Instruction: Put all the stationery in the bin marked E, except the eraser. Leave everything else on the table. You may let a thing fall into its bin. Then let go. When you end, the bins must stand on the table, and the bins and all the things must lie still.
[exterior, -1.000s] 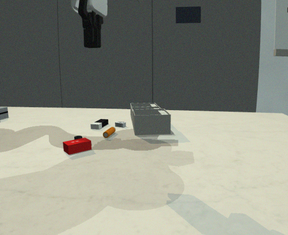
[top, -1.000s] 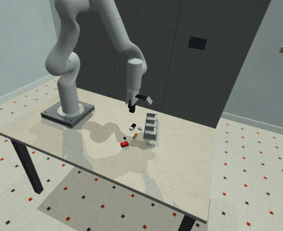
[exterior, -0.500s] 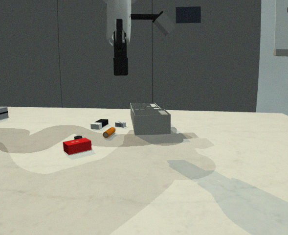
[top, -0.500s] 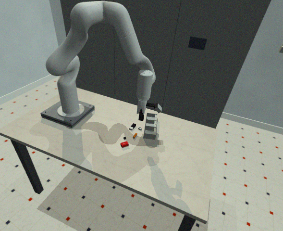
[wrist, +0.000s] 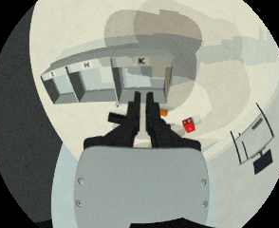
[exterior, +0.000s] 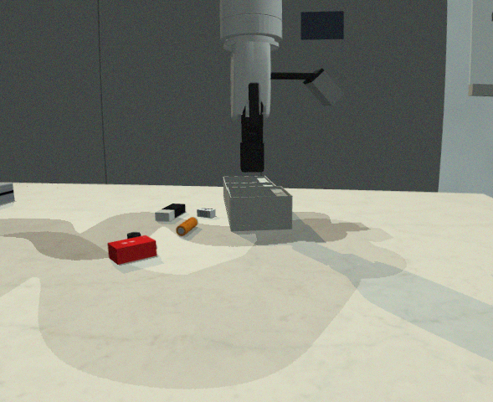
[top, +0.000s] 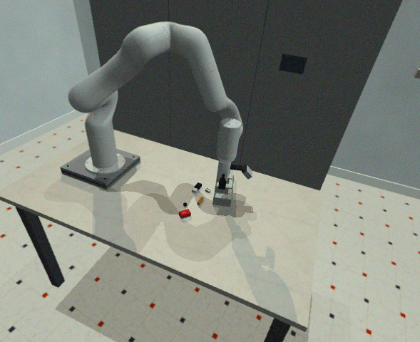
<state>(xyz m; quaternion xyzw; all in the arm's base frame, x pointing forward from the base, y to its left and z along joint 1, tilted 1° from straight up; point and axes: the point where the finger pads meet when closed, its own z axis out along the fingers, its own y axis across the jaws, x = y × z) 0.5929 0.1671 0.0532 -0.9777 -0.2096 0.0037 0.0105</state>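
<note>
Now: hand 8 cm to the right of the bin block, 7 cm above it and 3 cm past it. The rest, counted from my hand: black-and-white block 14 cm behind, 9 cm below, 1 cm to the right; grey block 9 cm below, 9 cm behind, 2 cm to the left; orange cylinder 9 cm below, 7 cm to the right, 7 cm behind.
</note>
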